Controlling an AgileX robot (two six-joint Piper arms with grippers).
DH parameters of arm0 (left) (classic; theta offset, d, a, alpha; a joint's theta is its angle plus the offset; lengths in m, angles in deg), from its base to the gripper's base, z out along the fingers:
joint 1: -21.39 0.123 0 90
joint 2: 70.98 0 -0.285 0
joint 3: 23.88 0 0.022 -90
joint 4: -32.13 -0.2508 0 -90
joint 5: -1.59 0 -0.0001 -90
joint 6: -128.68 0.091 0 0
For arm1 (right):
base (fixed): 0 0 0 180
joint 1: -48.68 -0.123 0 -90
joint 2: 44.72 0 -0.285 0
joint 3: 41.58 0 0.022 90
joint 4: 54.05 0.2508 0 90
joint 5: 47.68 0 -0.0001 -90
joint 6: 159.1 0.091 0 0
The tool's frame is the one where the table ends.
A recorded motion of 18 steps. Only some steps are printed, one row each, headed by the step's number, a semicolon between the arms.
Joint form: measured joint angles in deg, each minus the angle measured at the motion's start. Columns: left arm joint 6, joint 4, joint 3, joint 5, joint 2, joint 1; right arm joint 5, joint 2, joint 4, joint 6, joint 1, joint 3.
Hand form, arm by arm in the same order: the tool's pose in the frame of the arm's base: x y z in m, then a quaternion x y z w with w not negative. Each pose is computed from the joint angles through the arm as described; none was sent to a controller.
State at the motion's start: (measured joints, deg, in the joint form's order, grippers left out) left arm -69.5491 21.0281 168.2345 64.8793 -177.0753 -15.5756; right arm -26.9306 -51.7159 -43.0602 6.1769 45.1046 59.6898
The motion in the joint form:
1: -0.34 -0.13 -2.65 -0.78 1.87 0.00; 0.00 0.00 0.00 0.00 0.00 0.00
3: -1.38 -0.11 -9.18 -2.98 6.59 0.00; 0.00 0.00 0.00 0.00 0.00 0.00
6: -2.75 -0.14 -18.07 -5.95 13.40 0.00; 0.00 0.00 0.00 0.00 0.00 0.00
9: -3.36 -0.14 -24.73 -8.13 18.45 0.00; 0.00 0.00 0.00 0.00 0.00 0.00
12: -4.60 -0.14 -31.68 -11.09 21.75 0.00; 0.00 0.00 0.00 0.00 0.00 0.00
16: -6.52 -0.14 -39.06 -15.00 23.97 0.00; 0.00 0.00 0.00 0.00 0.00 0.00
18: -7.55 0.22 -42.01 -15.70 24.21 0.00; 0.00 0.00 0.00 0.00 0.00 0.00
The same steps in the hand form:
1: 0.2947 -0.2021 0.3179 0.18280 0.95880 -0.00818 0.21733; 0.0523 0.0094 0.1730 -0.07602 0.79548 0.02253 0.60077
3: 0.2766 -0.1889 0.3150 0.17717 0.95928 -0.01276 0.21961; 0.0523 0.0094 0.1730 -0.07602 0.79548 0.02253 0.60077
6: 0.2501 -0.1696 0.3100 0.16958 0.95916 -0.02009 0.22549; 0.0523 0.0094 0.1730 -0.07602 0.79548 0.02253 0.60077
9: 0.2301 -0.1549 0.3033 0.16731 0.95862 -0.02469 0.22901; 0.0523 0.0094 0.1730 -0.07602 0.79548 0.02253 0.60077
12: 0.2144 -0.1438 0.2858 0.16220 0.96099 -0.02626 0.22250; 0.0523 0.0094 0.1730 -0.07602 0.79548 0.02253 0.60077
16: 0.2002 -0.1341 0.2614 0.15310 0.96502 -0.02766 0.21103; 0.0523 0.0094 0.1730 -0.07602 0.79548 0.02253 0.60077
18: 0.1940 -0.1301 0.2484 0.14560 0.96983 -0.02421 0.19401; 0.0523 0.0094 0.1730 -0.07602 0.79548 0.02253 0.60077

